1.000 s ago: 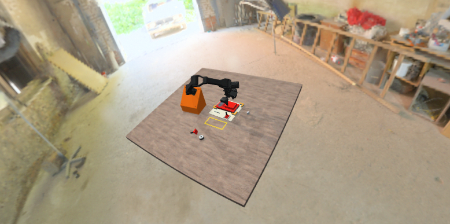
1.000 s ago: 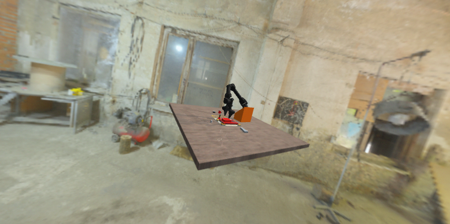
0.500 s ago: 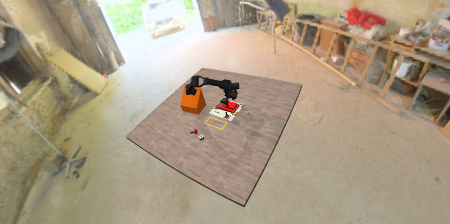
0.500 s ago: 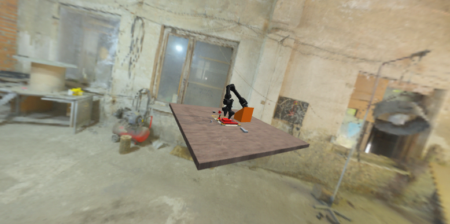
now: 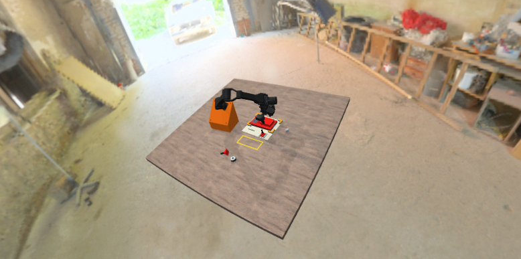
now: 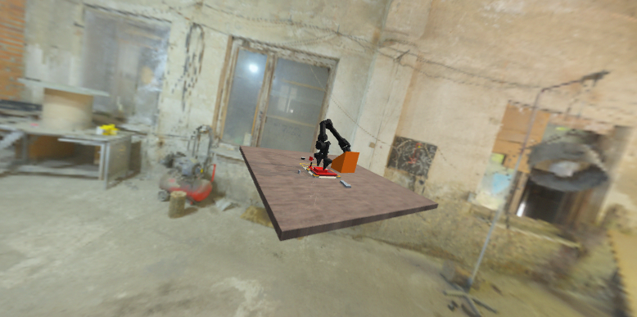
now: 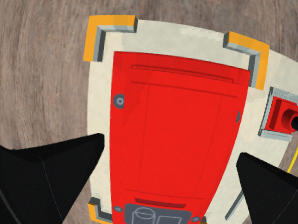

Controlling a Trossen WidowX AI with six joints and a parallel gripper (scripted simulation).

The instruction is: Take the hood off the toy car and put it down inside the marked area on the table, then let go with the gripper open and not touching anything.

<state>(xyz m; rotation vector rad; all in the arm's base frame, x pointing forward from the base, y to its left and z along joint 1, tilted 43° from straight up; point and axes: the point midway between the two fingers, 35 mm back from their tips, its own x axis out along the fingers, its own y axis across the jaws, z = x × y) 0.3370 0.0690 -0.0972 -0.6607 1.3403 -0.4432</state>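
Right now my gripper tip is 10 mm above the red hood. Also, from my gripper tip: wheel (410 mm to the right, 40 mm below, 10 mm behind).
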